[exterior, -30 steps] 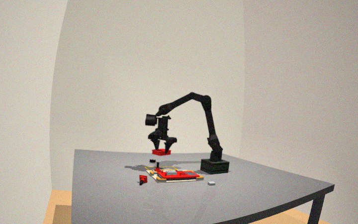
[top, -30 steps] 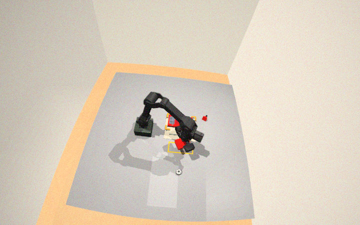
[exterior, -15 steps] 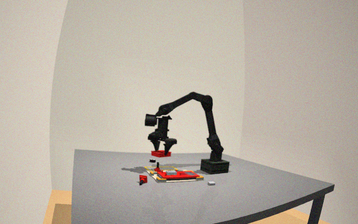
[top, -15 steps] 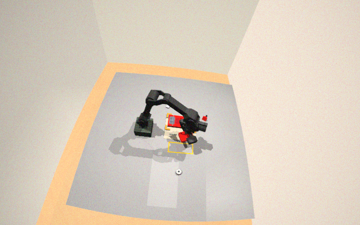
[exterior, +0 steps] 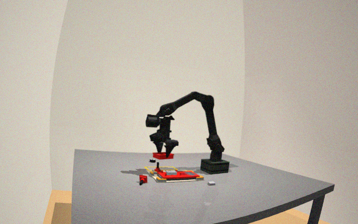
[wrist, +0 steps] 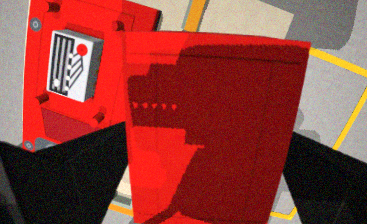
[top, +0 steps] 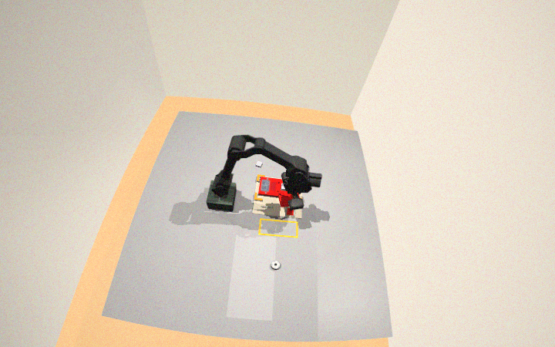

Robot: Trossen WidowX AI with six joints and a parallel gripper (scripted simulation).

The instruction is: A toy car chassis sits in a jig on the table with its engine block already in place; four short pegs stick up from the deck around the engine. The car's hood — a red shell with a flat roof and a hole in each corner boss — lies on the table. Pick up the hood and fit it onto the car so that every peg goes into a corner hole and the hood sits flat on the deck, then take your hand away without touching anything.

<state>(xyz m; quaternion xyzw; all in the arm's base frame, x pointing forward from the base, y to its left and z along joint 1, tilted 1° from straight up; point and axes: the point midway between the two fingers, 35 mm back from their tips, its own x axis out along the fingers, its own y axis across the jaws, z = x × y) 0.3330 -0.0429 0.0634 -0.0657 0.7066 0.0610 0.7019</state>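
My gripper tip is 110 mm to the right of the grey engine block and 80 mm above it. Also, from my gripper tip: cream jig 30 mm behind, 80 mm to the left, 90 mm below; then red hood 10 mm above.
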